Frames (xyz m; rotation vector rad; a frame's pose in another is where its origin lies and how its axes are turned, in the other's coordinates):
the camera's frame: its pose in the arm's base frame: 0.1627 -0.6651 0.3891 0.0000 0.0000 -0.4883
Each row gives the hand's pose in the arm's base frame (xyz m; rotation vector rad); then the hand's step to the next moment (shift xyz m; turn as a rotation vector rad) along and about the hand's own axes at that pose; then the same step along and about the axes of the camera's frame.
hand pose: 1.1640 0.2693 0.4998 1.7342 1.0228 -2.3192
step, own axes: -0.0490 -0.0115 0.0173 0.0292 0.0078 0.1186
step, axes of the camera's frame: 0.0062 -0.0151 0.0507 -0.0645 -0.1033 -0.0124
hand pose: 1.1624 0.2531 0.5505 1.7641 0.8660 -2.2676
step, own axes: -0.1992 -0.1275 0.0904 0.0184 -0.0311 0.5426
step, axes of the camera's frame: -0.0699 -0.0232 0.2422 -0.3039 -0.4450 0.0734
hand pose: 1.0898 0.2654 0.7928 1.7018 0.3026 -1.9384
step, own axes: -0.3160 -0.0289 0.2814 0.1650 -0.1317 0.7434
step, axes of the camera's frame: -0.1891 -0.1452 0.3508 -0.4838 -0.6005 -0.0507
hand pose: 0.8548 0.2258 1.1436 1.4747 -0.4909 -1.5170
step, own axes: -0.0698 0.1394 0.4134 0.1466 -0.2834 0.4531
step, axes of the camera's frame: -0.2417 -0.2870 0.2333 -0.3774 -0.3407 -0.2204
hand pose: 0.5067 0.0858 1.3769 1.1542 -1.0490 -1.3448
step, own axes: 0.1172 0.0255 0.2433 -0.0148 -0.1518 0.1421
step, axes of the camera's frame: -0.1529 -0.2177 0.0530 -0.1577 -0.0529 -0.1257
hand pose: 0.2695 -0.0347 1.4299 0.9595 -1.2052 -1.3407
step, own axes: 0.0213 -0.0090 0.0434 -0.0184 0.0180 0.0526
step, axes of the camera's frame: -0.0341 -0.0354 0.0003 -0.0528 0.0023 0.0253
